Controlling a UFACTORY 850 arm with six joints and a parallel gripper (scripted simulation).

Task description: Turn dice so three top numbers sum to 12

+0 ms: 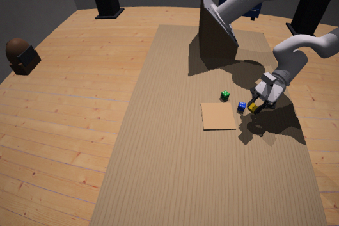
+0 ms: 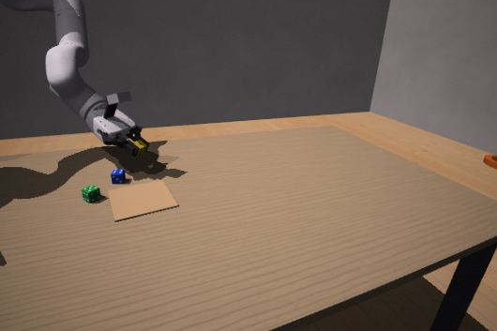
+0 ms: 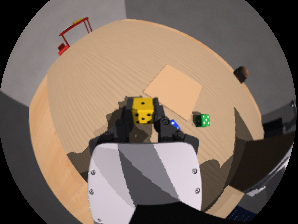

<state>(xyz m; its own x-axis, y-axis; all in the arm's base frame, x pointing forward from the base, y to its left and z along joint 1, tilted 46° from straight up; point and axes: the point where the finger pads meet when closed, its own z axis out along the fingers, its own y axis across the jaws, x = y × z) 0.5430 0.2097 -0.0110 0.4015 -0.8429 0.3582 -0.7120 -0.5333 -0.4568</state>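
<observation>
The blue die is 7 cm below my hand, 5 cm behind it and 3 cm to the right of it. Also, from my hand: yellow die (right at my hand); tan mat (14 cm to the right, 8 cm below); green die (11 cm to the right, 11 cm behind, 7 cm below).
</observation>
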